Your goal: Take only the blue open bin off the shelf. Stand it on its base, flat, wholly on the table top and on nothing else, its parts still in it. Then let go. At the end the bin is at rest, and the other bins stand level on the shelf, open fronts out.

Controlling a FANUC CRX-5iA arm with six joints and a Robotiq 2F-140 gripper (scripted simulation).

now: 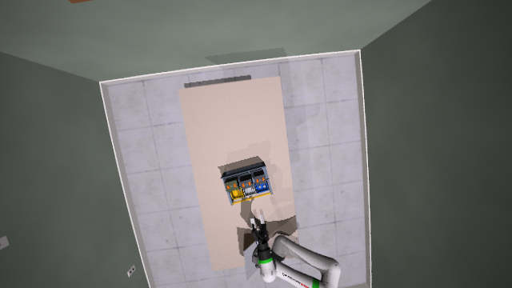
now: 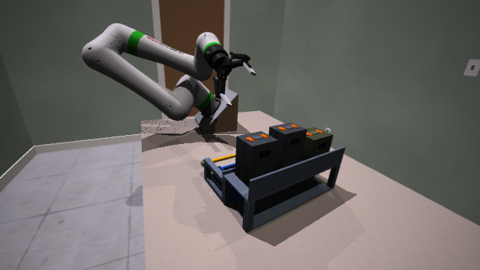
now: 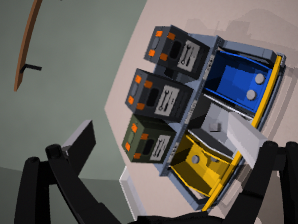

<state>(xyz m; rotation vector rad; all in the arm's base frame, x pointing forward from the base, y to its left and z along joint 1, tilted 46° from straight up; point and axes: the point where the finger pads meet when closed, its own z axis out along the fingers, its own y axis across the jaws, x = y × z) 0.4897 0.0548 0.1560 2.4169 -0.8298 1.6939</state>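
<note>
My hand is 24 cm above the yellow rail, 4 cm short of it and 2 cm to the right of it. Also, from my hand: grey bin 26 cm below, 15 cm ahead, 3 cm to the left; then yellow bin 26 cm below, 14 cm to the left, 14 cm ahead; then blue open bin 26 cm below, 16 cm ahead, 8 cm to the right.
</note>
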